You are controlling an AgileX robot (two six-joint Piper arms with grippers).
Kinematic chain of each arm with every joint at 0, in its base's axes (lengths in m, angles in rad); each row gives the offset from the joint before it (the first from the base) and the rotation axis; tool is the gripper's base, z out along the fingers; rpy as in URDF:
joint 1: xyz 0 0 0.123 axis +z
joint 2: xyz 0 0 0 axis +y
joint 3: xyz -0.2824 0 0.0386 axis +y
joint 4: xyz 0.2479 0 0.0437 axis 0.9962 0 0.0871
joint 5: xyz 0 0 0 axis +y
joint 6: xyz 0.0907 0 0.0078 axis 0.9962 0 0.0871
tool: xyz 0 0 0 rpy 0 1.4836 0
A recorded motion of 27 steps. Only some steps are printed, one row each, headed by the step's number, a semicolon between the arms.
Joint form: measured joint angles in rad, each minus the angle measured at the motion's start. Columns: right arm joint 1, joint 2, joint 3, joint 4, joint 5, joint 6; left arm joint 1, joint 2, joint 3, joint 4, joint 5, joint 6.
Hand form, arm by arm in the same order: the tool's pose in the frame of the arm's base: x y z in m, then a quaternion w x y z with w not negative. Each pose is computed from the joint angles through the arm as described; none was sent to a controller.
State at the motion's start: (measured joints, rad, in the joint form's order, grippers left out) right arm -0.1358 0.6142 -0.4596 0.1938 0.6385 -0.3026; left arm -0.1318 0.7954 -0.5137 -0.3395 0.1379 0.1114
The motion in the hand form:
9: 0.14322 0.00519 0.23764 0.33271 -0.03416 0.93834 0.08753; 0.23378 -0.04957 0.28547 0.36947 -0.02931 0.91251 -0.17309
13: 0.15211 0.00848 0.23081 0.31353 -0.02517 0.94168 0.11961; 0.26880 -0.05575 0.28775 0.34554 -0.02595 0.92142 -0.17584
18: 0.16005 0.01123 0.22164 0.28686 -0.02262 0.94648 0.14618; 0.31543 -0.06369 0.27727 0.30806 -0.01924 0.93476 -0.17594
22: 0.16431 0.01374 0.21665 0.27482 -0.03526 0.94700 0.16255; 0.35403 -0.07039 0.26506 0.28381 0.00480 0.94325 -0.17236
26: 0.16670 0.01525 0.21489 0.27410 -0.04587 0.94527 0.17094; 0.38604 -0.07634 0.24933 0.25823 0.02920 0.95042 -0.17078
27: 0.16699 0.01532 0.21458 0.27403 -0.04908 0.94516 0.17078; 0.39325 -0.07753 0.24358 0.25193 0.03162 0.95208 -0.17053
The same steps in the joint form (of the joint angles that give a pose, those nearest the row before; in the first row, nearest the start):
9: 0.0000 0.2320 -0.0006 0.2564 0.0279 -0.1759; 0.0000 0.3799 -0.2782 -0.1003 0.3557 -0.0034
13: 0.0000 0.2981 -0.0023 0.3465 0.0279 -0.2238; 0.0000 0.5207 -0.4095 -0.1022 0.3988 -0.0033
18: 0.0000 0.3693 -0.0023 0.4187 0.0374 -0.2764; 0.0000 0.7125 -0.5716 -0.1022 0.4518 0.0033
22: 0.0000 0.4097 -0.0023 0.4748 0.0485 -0.3461; 0.0000 0.8692 -0.7175 -0.1022 0.5009 0.0449
26: 0.0000 0.4279 -0.0023 0.5131 0.0509 -0.3985; 0.0000 1.0072 -0.8491 -0.1022 0.5565 0.0847
27: 0.0000 0.4304 -0.0023 0.5156 0.0510 -0.4076; 0.0000 1.0406 -0.8759 -0.1022 0.5641 0.0889

